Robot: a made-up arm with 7 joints.
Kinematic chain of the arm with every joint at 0, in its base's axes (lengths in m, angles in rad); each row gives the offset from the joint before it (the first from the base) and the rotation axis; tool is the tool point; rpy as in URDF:
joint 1: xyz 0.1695 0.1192 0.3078 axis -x
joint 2: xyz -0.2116 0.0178 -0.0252 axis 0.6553 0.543 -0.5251
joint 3: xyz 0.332 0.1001 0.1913 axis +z
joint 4: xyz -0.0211 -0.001 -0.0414 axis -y
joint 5: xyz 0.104 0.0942 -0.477 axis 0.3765 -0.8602 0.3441
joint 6: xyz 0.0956 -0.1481 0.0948 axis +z
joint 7: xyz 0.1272 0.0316 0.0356 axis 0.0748 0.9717 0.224
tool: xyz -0.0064 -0.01 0.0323 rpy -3.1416 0 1.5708
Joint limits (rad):
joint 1: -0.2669..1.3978
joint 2: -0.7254..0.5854
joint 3: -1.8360..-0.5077
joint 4: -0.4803..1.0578
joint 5: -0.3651..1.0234
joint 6: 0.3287..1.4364
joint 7: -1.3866..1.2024
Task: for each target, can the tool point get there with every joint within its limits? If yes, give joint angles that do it. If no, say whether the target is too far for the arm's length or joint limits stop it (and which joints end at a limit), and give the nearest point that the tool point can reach.
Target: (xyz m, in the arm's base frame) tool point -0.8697 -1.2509 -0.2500
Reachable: no: too far | nearest point 0.0379 -0.3039 0.1356 | short by 1.367 m
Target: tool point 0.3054 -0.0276 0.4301
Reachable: yes | joints 0.4155 -0.4657 -1.7101 0.3674 -0.2261 0.4458 -0.8744
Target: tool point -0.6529 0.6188 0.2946
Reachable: no: joint limits stop it (at a limit: joint 1, joint 2, joint 3, joint 4, joint 6) | nearest point 0.1121 0.5234 0.3984 | short by 0.778 m
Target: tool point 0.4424 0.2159 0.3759
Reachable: yes | joints 0.0702 -0.6062 -0.9889 0.4363 0.5868 1.1023 -1.1259
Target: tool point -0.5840 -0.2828 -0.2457
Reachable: no: joint limits stop it (at a limit: joint 1, joint 2, joint 3, joint 5, joint 6, joint 7) | nearest point 0.0060 -0.1331 -0.0270 | short by 0.647 m
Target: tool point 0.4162 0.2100 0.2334
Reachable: yes | joints 0.0512 -0.4403 -0.8970 0.0512 0.5715 1.0412 -0.9220
